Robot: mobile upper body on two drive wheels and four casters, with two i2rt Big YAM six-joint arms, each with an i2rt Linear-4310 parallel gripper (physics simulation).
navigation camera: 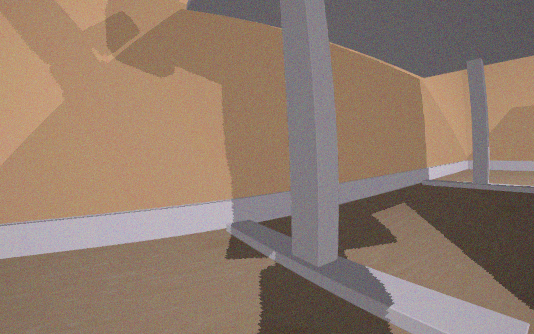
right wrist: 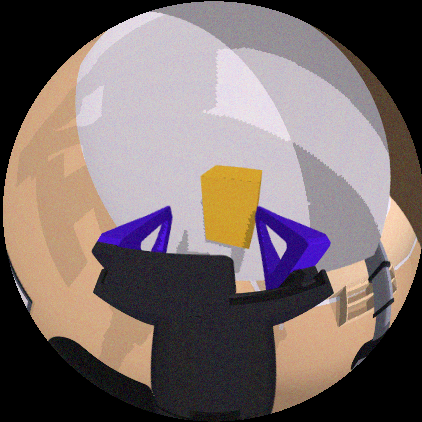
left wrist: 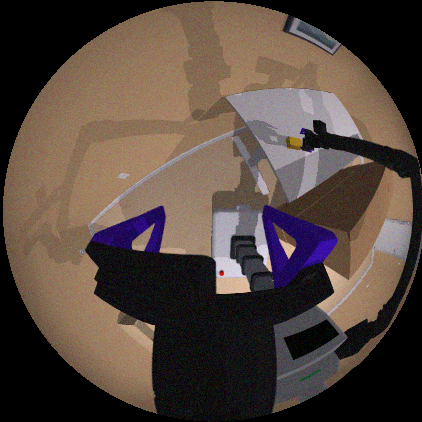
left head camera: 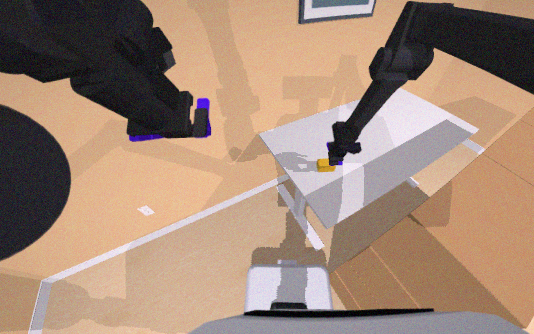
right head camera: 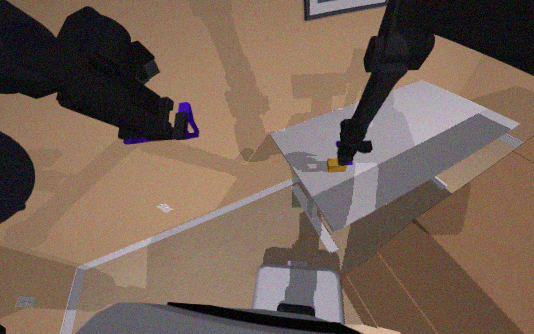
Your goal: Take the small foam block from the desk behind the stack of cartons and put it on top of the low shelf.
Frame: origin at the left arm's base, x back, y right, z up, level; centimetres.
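Seen in the pictures: left gripper, fingertip midpoint: [left wrist: 213,210] [left head camera: 187,133] [right head camera: 178,135]; right gripper, fingertip midpoint: [right wrist: 213,211] [left wrist: 300,139] [left head camera: 330,158] [right head camera: 341,158].
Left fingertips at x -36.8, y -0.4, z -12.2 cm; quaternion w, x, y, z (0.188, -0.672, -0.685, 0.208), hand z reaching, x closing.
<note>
Offsets run from my left fingertips to a thing's middle. "*": to the spot under its first point. Level surfaces: height alone.
The yellow foam block {dx -37.3, dy +44.6, dz -54.5 cm} [left head camera: 326,165] [right head camera: 336,165] [left wrist: 294,143] [right wrist: 230,207] sits on the white desk {dz -56.7 cm} [left head camera: 400,115] [right head camera: 425,110] [left wrist: 280,110] [right wrist: 150,125]. My right gripper [left head camera: 335,158] [right head camera: 344,157] [right wrist: 213,211] is open and empty, close to the block. In the right wrist view the block is at the fingertips, off-centre, and its right edge meets the right-hand fingertip in the picture; contact is unclear. My left gripper [left head camera: 170,134] [right head camera: 161,135] [left wrist: 213,210] is open and empty, away from the desk at the left. I cannot clearly identify the low shelf.
Large brown cartons [left head camera: 460,200] [left wrist: 345,200] stand on the near side of the desk, at the lower right. In the left wrist view a pale flat surface [left wrist: 392,237] shows beyond them. A desk leg {* dx -38.6, dy +33.4, dz -105.8 cm} [navigation camera: 312,150] and its foot stand in front of the navigation camera.
</note>
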